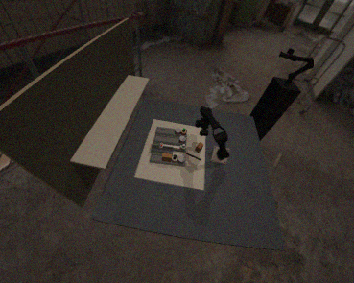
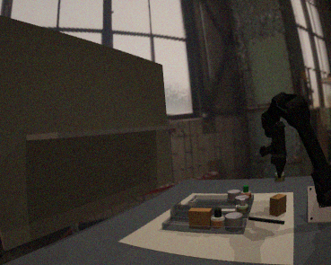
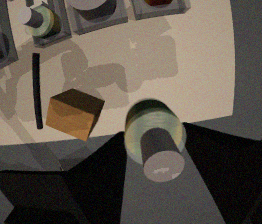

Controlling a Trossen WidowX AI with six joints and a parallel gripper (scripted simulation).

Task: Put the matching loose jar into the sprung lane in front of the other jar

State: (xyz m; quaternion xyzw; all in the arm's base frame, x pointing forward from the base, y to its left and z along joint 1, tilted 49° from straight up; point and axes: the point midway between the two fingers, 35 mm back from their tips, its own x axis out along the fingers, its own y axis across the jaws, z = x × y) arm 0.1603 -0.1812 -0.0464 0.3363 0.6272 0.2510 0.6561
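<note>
Right now the black pen is 6 cm ahead of my gripper tip, 18 cm to the left of it and 12 cm below it. From my gripper tip the other things lie so: rack (30 cm ahead, 13 cm to the left, 11 cm below); brown box (1 cm ahead, 10 cm to the left, 9 cm below); white pusher plate (26 cm ahead, 14 cm to the left, 8 cm below).
</note>
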